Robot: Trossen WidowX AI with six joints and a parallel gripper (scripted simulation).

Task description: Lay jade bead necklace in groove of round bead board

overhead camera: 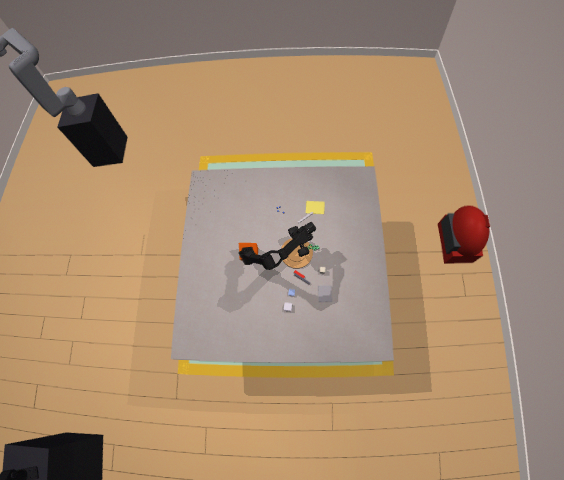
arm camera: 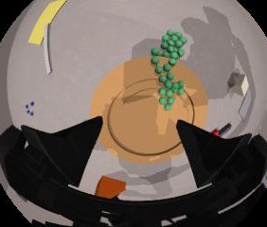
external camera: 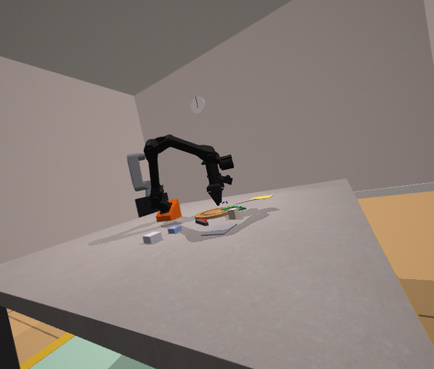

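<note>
Right now the round wooden bead board is 30 mm to the right of my gripper tip, 30 mm below it and 20 mm behind it. The rest, counted from my gripper tip: beige cube (160 mm to the right, 130 mm ahead, 20 mm below); then red-handled tool (180 mm to the right, 30 mm below); then blue block (280 mm to the right, 60 mm behind, 30 mm below).
</note>
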